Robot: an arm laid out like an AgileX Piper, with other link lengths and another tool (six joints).
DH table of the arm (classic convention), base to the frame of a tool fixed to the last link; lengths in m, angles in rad. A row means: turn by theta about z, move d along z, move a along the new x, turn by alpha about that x. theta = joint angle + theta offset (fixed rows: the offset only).
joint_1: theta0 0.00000; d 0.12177; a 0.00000; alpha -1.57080
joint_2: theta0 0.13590; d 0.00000; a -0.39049; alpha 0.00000
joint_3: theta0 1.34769; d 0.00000; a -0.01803; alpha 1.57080
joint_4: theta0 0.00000; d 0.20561; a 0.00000; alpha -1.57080
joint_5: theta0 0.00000; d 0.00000; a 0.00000; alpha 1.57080
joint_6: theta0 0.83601; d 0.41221; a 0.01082; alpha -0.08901
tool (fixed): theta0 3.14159; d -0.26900; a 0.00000; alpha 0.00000
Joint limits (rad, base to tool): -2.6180..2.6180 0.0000..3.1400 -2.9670..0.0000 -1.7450..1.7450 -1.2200..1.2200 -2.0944..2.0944
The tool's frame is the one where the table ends.
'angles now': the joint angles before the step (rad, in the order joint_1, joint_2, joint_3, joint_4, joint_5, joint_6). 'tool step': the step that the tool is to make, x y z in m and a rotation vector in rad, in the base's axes. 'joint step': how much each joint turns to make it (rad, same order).
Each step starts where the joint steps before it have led.
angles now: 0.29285, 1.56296, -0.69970, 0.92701, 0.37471, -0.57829
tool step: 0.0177, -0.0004, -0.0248, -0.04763, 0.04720, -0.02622
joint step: 0.00005, 0.09493, -0.00194, 0.00454, -0.05346, -0.00749
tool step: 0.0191, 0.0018, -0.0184, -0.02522, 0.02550, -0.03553
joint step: 0.00007, 0.08094, -0.02316, 0.01824, -0.04390, -0.00090
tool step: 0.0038, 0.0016, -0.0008, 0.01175, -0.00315, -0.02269
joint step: -0.00006, 0.00804, -0.00466, 0.04256, -0.00988, -0.01893
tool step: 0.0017, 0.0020, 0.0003, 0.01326, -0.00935, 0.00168
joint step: -0.00002, 0.00238, -0.00007, 0.06882, -0.00008, -0.06659
